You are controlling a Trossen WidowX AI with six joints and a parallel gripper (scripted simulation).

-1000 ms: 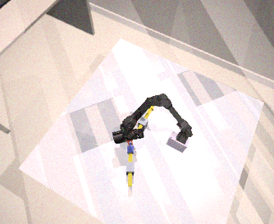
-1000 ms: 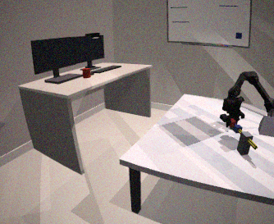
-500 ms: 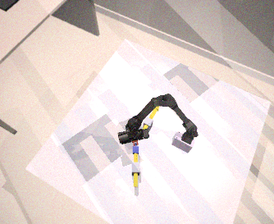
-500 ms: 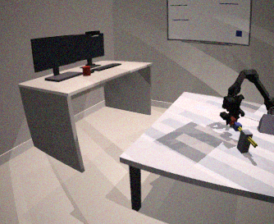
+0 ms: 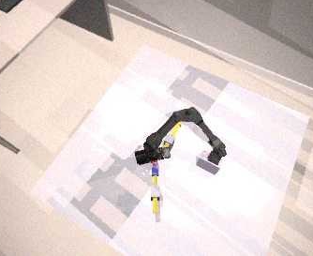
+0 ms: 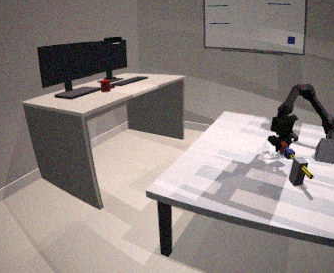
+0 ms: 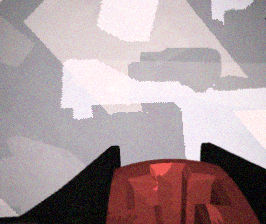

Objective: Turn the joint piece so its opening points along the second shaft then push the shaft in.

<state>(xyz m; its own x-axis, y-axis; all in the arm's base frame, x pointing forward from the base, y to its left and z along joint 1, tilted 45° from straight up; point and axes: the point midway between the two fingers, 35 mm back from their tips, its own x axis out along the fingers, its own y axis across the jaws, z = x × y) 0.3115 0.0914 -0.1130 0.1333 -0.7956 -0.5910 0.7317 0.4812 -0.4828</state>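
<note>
Right now my gripper tip is 40 mm below the red joint piece, 20 mm to the right of it and 20 mm past it.
</note>
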